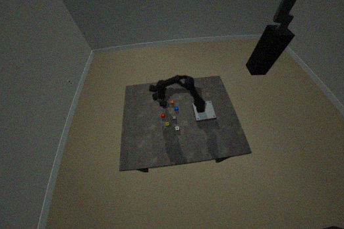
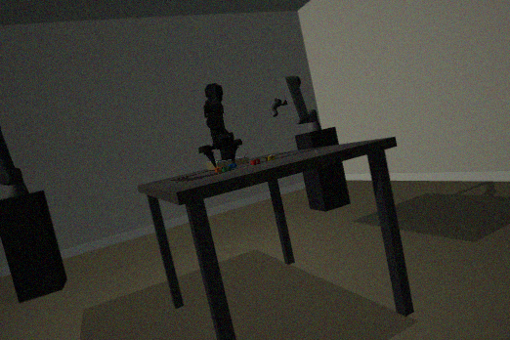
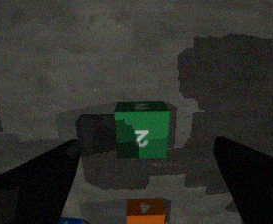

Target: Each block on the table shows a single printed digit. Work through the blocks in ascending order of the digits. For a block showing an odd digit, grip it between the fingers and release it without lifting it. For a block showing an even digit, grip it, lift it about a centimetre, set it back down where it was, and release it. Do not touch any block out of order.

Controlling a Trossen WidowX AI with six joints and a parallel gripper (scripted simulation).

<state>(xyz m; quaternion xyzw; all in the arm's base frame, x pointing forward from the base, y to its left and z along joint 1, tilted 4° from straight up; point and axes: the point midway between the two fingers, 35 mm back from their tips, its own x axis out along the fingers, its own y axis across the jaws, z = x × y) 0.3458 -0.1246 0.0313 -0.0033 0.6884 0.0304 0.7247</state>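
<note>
Right now the green block is 2 cm below my gripper tip. From my gripper tip the other things lie so: red block (14 cm to the left, 2 cm below, 1 cm ahead); orange block (9 cm behind, 2 cm below); blue block (12 cm behind, 7 cm to the left, 2 cm below).
</note>
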